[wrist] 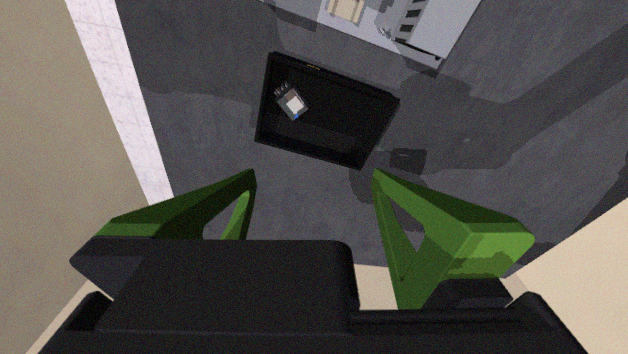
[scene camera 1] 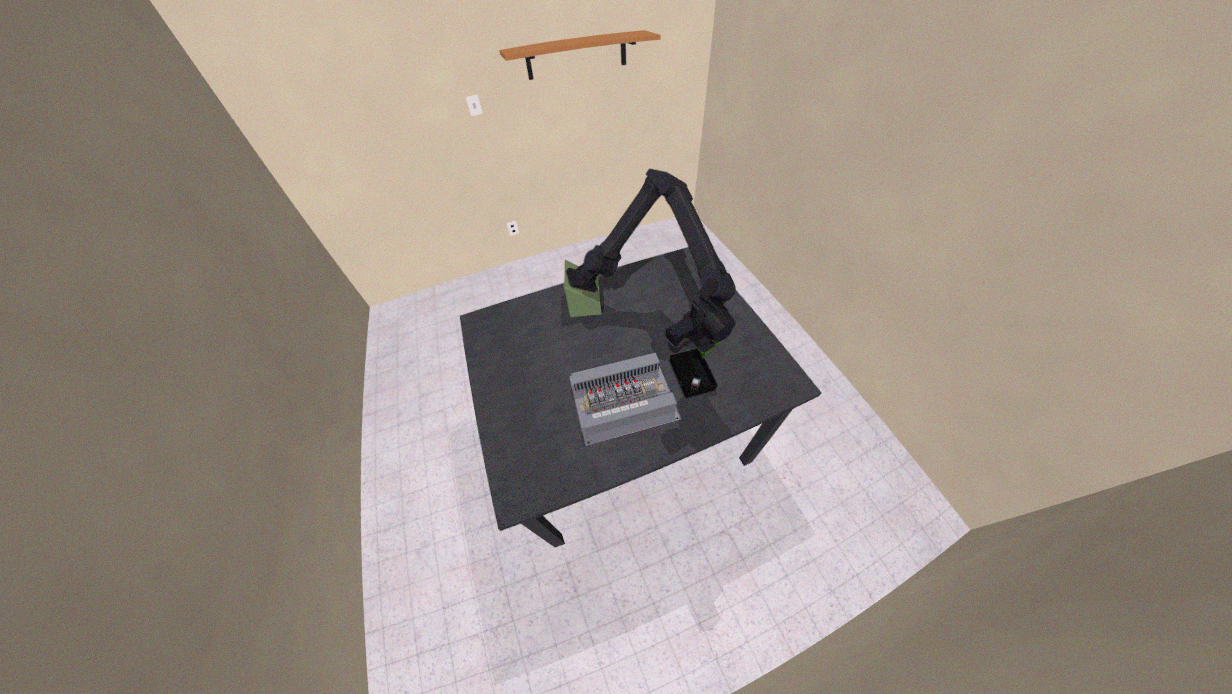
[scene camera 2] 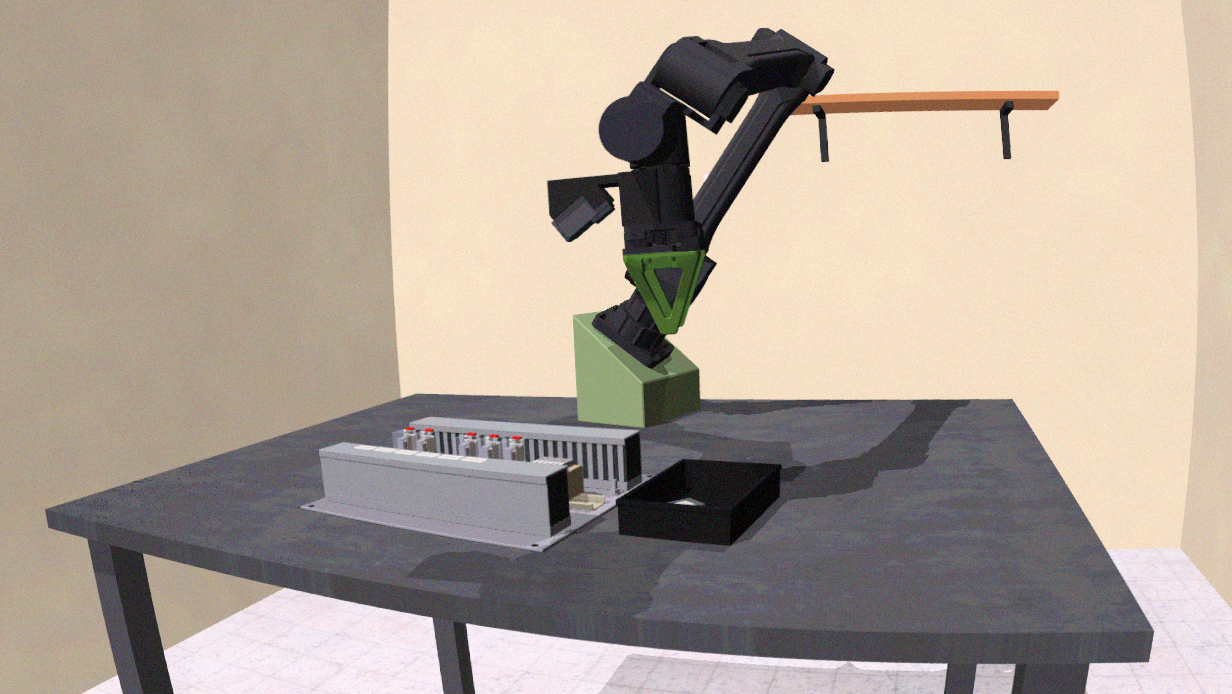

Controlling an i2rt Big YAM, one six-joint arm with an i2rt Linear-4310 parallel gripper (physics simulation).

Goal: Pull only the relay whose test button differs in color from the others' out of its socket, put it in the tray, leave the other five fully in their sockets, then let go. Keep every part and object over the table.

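Places are measured from the arm's base along level axes (x ahead, y left, z up), in metres.
Where they show: gripper, fingertip midpoint: [wrist: 313,176] [scene camera 1: 695,348] [scene camera 2: 672,330]; arm's base, origin of the base link: [scene camera 1: 580,281] [scene camera 2: 631,339].
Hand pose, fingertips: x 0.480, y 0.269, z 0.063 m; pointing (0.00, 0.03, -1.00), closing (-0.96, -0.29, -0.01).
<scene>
Each offset is from my fingertips to the top centre of the thing. Level surfaces: height alone.
A relay with a blue test button @[0.029 m ahead, 0.013 m left, 0.161 m down] [wrist: 292,103] lies on its side in the black tray @[0.017 m back, 0.021 m left, 0.150 m down] [scene camera 1: 700,393] [scene camera 2: 675,522] [wrist: 350,81], near one end; it also shows as a small pale shape in scene camera 1 [scene camera 1: 695,381] and scene camera 2 [scene camera 2: 687,501]. Several relays with red buttons @[0.003 m back, 0.219 m right, 0.116 m down] [scene camera 1: 626,390] @[0.004 m back, 0.250 m right, 0.116 m down] [scene camera 2: 469,443] stand upright in a row between the grey ducts, with a gap in the row. Their lower parts are hidden in scene camera 2. My gripper [scene camera 2: 671,331] [wrist: 313,176] is open and empty, above and behind the tray, apart from the relay.
The grey ducts [scene camera 1: 629,424] [scene camera 2: 431,487] [wrist: 442,30] stand on a base plate beside the tray. The green arm base [scene camera 1: 584,301] [scene camera 2: 610,387] stands at the back of the dark table @[0.185 m down] [scene camera 1: 534,465] [scene camera 2: 905,551]. A wooden shelf [scene camera 1: 581,44] [scene camera 2: 922,101] hangs on the wall.
</scene>
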